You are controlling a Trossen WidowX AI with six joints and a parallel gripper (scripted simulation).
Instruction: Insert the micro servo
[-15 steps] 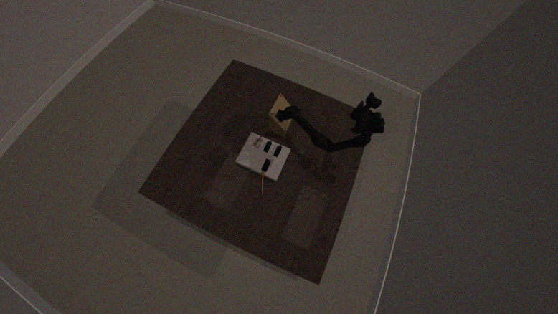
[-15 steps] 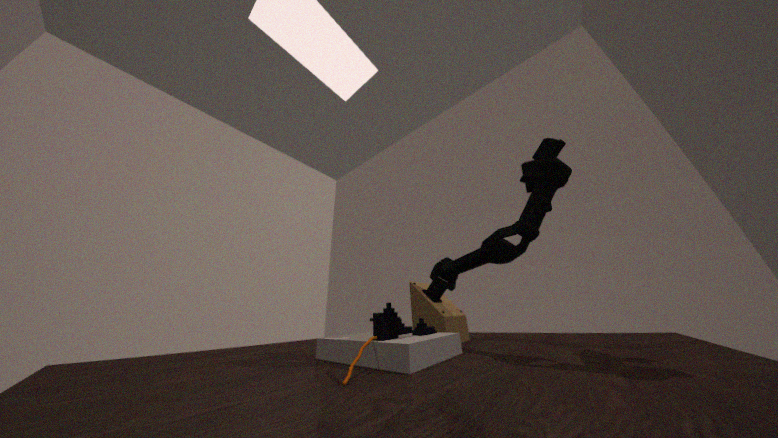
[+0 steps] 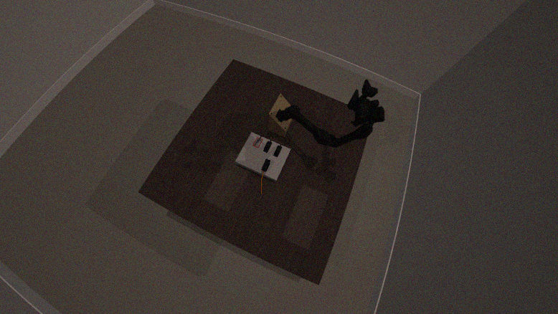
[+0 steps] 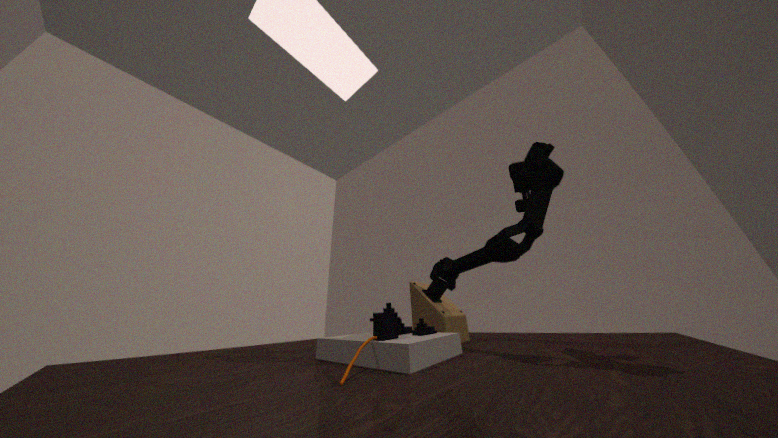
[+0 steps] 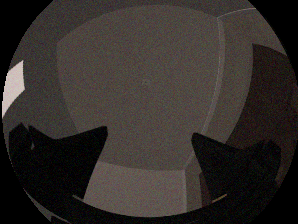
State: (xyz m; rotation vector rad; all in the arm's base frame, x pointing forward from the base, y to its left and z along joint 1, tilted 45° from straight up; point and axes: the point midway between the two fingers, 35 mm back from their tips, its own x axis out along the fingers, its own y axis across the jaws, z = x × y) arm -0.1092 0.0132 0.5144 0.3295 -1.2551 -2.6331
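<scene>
Now: the robot deck 490 mm below my gripper tip, 450 mm ahead of it and 360 mm to the right of it.
</scene>
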